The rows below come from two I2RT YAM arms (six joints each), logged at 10 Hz.
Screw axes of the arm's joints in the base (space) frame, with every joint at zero. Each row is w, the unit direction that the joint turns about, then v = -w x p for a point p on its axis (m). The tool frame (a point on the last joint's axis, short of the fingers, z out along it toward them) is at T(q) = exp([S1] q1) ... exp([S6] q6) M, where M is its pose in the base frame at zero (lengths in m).
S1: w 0 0 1 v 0.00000 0.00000 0.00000
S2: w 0 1 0 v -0.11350 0.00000 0.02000
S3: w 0 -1 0 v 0.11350 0.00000 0.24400
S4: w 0 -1 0 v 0.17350 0.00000 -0.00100
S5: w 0 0 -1 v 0.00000 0.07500 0.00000
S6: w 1 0 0 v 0.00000 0.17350 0.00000
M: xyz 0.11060 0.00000 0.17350 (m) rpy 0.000 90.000 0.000 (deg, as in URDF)
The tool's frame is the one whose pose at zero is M.
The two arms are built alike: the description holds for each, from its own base.
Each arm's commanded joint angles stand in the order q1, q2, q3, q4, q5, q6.
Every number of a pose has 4 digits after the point. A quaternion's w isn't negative.
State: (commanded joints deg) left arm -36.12 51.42 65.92 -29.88 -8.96 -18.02; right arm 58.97 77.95 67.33 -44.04 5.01 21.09
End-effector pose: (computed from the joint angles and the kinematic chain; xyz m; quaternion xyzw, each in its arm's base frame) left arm 0.1509 -0.1033 0.4104 0.0780 0.7905 -0.2197 0.5664; right arm 0.1470 0.2384 0.2962 -0.2964 0.9047 0.1632 0.2590
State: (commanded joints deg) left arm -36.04 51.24 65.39 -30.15 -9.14 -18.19; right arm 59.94 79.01 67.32 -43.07 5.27 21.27
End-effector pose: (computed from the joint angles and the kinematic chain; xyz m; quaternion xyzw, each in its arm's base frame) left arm 0.1509 -0.1028 0.4073 0.0761 0.7939 -0.2168 0.5630; right arm 0.1455 0.2449 0.2924 -0.3021 0.9030 0.1635 0.2581
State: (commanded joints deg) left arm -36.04 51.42 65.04 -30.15 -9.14 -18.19; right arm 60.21 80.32 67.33 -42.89 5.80 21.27
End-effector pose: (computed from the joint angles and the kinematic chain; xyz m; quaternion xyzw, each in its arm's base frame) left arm 0.1521 -0.1037 0.4048 0.0769 0.7966 -0.2149 0.5598; right arm 0.1468 0.2492 0.2866 -0.3042 0.9051 0.1546 0.2536
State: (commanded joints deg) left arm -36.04 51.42 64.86 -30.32 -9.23 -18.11; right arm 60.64 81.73 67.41 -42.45 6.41 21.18
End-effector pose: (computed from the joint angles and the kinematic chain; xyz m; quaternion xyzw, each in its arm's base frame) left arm 0.1523 -0.1037 0.4035 0.0774 0.7983 -0.2127 0.5581; right arm 0.1477 0.2545 0.2808 -0.3079 0.9060 0.1465 0.2508
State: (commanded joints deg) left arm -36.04 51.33 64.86 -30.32 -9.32 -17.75; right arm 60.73 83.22 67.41 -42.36 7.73 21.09
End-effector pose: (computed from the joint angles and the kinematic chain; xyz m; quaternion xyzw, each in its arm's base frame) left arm 0.1519 -0.1034 0.4037 0.0793 0.7976 -0.2107 0.5595; right arm 0.1501 0.2581 0.2738 -0.3079 0.9089 0.1302 0.2492
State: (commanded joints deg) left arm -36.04 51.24 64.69 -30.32 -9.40 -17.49; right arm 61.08 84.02 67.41 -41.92 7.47 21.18
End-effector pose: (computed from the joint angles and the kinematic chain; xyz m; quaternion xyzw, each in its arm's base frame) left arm 0.1518 -0.1032 0.4030 0.0808 0.7979 -0.2086 0.5598; right arm 0.1498 0.2616 0.2703 -0.3111 0.9089 0.1308 0.2451
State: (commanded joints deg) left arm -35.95 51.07 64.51 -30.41 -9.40 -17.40; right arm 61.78 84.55 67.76 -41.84 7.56 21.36
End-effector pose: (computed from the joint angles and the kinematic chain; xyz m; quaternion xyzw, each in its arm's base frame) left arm 0.1514 -0.1026 0.4023 0.0810 0.7984 -0.2074 0.5595; right arm 0.1477 0.2654 0.2697 -0.3151 0.9077 0.1315 0.2439
